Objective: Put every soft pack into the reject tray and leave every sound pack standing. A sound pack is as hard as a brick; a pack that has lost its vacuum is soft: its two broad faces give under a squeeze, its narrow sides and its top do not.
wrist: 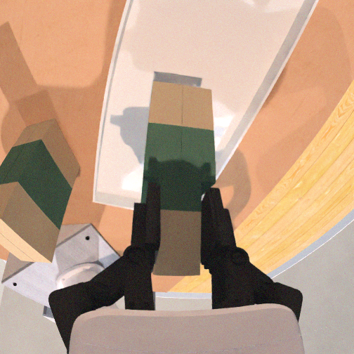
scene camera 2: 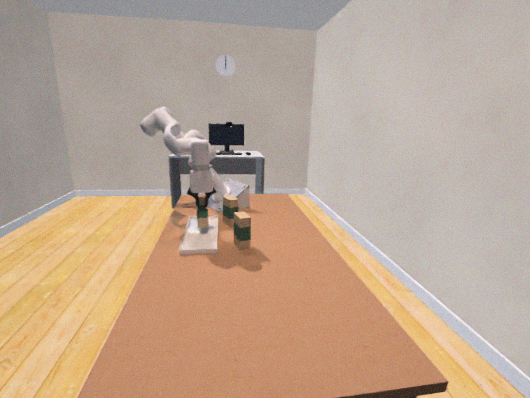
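Pixels of known places: gripper, fingertip midpoint: [scene camera 2: 202, 206]; arm's base at its link origin: [scene camera 2: 221, 194].
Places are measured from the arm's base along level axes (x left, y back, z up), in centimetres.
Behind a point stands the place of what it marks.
Observation:
My gripper [scene camera 2: 202, 204] {x -5.5, y -43.5, z 6.1 cm} [wrist: 179, 199] is shut on a tan pack with a green band [scene camera 2: 202, 220] {x -5.2, y -46.3, z 0.2 cm} [wrist: 181, 145] and holds it upright over the white reject tray [scene camera 2: 199, 251] {x -3.7, y -66.5, z -5.5 cm} [wrist: 195, 35]. Whether the pack's lower end touches the tray is hard to tell. A second pack [scene camera 2: 242, 230] {x 13.5, y -62.8, z 2.1 cm} stands upright on the table to the right of the tray in the scene view. A third pack [scene camera 2: 230, 210] {x 7.3, y -36.9, z 2.0 cm} [wrist: 37, 190] stands farther back, near the robot's base, and shows at the left in the wrist view.
The brown table [scene camera 2: 260, 320] {x 18.8, y -105.8, z -6.6 cm} [wrist: 60, 45] carries the tray and packs. The robot's grey base plate [scene camera 2: 237, 186] {x 9.8, y 0.1, z 5.4 cm} [wrist: 35, 272] is at the table's far end, close to the third pack. A desk [scene camera 2: 216, 166] with a monitor [scene camera 2: 226, 134] stands behind the table.

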